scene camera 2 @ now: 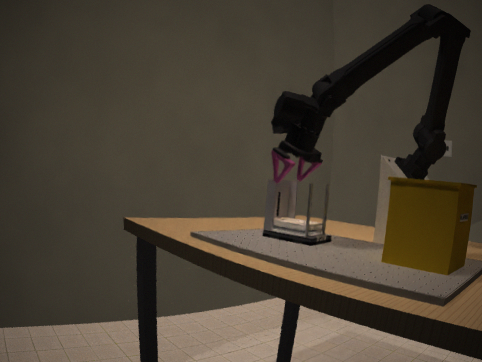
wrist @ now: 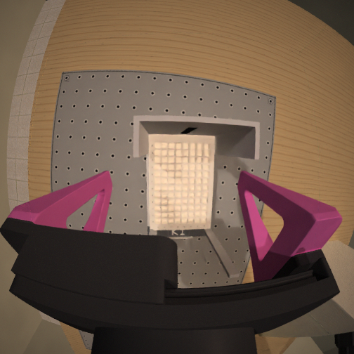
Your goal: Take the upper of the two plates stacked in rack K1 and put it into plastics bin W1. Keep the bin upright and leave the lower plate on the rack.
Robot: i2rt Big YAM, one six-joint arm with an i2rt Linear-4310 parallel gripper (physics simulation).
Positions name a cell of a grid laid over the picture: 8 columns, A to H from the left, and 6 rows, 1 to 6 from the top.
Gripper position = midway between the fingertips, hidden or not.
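Observation:
My gripper is visible to me in scene camera 2, where I find the gripper (scene camera 2: E4), and the wrist view shows the gripper (wrist: D4) too. I also see a yellow bin W1 (scene camera 2: H4).

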